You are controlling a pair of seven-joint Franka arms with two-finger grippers.
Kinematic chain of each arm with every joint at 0, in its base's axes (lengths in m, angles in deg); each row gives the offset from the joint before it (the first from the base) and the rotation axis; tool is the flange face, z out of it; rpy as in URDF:
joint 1: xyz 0 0 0.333 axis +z
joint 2: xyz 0 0 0 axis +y
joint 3: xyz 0 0 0.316 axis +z
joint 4: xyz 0.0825 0 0 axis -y
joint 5: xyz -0.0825 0 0.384 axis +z
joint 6: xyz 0 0 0 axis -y
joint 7: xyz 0.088 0 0 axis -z
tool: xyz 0 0 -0.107 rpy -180 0 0
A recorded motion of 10 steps. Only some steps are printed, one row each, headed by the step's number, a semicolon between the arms.
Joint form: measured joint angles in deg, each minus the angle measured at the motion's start. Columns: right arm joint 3, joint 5, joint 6, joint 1, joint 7, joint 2, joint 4; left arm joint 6, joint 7, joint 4, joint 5, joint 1, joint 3, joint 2.
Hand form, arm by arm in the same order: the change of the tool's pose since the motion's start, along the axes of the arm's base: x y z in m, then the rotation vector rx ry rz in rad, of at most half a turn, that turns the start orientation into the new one. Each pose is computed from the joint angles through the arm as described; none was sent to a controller.
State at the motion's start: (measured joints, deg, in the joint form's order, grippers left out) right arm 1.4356 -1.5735 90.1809 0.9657 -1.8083 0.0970 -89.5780; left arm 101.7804 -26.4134 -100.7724 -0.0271 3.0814 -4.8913 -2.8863
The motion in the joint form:
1: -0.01 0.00 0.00 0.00 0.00 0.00 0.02; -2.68 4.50 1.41 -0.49 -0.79 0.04 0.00
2: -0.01 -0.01 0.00 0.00 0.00 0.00 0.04; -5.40 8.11 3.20 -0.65 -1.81 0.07 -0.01
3: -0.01 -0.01 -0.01 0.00 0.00 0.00 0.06; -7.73 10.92 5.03 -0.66 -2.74 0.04 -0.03
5: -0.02 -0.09 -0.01 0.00 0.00 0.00 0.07; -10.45 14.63 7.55 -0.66 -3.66 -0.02 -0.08
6: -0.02 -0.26 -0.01 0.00 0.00 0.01 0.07; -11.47 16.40 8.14 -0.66 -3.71 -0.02 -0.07
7: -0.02 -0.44 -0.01 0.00 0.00 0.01 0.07; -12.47 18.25 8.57 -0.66 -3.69 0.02 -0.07
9: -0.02 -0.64 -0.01 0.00 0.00 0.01 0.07; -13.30 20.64 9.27 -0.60 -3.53 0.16 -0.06
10: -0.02 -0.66 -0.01 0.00 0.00 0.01 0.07; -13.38 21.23 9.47 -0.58 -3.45 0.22 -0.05
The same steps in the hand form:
1: 0.0000 -0.0001 0.0002 0.0000 -0.0003 -0.0002; -0.0034 -0.0079 0.0075 -0.0032 0.0223 -0.0906
2: 0.0000 -0.0001 0.0003 -0.0001 -0.0007 -0.0002; -0.0071 -0.0176 0.0183 -0.0027 0.0381 -0.1709
3: 0.0000 -0.0001 0.0005 -0.0001 -0.0009 -0.0002; -0.0106 -0.0266 0.0302 -0.0005 0.0462 -0.2371
5: 0.0000 -0.0004 0.0006 -0.0015 -0.0011 -0.0004; -0.0152 -0.0357 0.0473 0.0028 0.0485 -0.3194
6: 0.0001 -0.0007 0.0005 -0.0045 -0.0011 -0.0004; -0.0169 -0.0360 0.0505 0.0035 0.0560 -0.3514
7: 0.0001 -0.0010 0.0005 -0.0076 -0.0012 -0.0004; -0.0185 -0.0353 0.0525 0.0038 0.0657 -0.3828
9: 0.0001 -0.0014 0.0005 -0.0111 -0.0013 -0.0004; -0.0195 -0.0323 0.0569 0.0057 0.0679 -0.4193
10: 0.0001 -0.0014 0.0005 -0.0115 -0.0014 -0.0004; -0.0194 -0.0309 0.0583 0.0065 0.0660 -0.4272

